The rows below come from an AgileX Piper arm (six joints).
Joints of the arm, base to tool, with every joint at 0 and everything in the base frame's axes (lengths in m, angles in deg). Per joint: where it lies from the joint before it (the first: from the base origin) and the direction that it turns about. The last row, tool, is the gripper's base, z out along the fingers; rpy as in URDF.
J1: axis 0 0 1 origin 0.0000 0.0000 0.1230
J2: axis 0 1 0 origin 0.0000 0.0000 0.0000
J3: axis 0 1 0 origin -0.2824 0.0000 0.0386
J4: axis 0.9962 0 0.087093 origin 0.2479 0.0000 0.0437
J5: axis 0 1 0 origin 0.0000 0.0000 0.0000
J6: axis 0.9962 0 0.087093 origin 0.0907 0.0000 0.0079
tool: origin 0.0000 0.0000 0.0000 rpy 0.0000 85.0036 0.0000
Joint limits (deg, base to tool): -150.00..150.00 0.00..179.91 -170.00..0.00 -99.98..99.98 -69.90..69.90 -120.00..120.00
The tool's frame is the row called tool.
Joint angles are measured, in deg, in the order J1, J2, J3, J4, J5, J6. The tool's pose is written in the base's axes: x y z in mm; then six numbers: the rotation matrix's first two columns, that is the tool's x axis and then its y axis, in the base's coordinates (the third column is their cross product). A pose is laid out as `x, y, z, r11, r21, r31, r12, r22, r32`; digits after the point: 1 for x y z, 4 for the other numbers.
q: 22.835 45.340 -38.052 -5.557 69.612 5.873
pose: 103.4, 34.6, 276.8, -0.8982, -0.3041, -0.3173, -0.2995, 0.9519, -0.0646
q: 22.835 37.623 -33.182 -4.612 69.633 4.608
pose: 79.1, 25.9, 265.6, -0.8783, -0.3132, -0.3613, -0.3166, 0.9472, -0.0515
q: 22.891 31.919 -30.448 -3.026 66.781 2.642
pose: 66.7, 23.4, 261.2, -0.8315, -0.3237, -0.4514, -0.3475, 0.9371, -0.0319
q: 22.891 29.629 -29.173 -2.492 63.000 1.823
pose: 65.3, 23.8, 260.4, -0.7894, -0.3202, -0.5238, -0.3605, 0.9324, -0.0267
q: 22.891 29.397 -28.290 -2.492 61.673 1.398
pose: 65.9, 24.1, 257.2, -0.7806, -0.3255, -0.5336, -0.3670, 0.9297, -0.0304
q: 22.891 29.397 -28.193 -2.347 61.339 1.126
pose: 66.2, 24.4, 257.0, -0.7772, -0.3282, -0.5369, -0.3710, 0.9282, -0.0303
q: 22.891 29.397 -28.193 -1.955 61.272 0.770
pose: 66.1, 24.9, 257.0, -0.7756, -0.3307, -0.5377, -0.3763, 0.9261, -0.0268
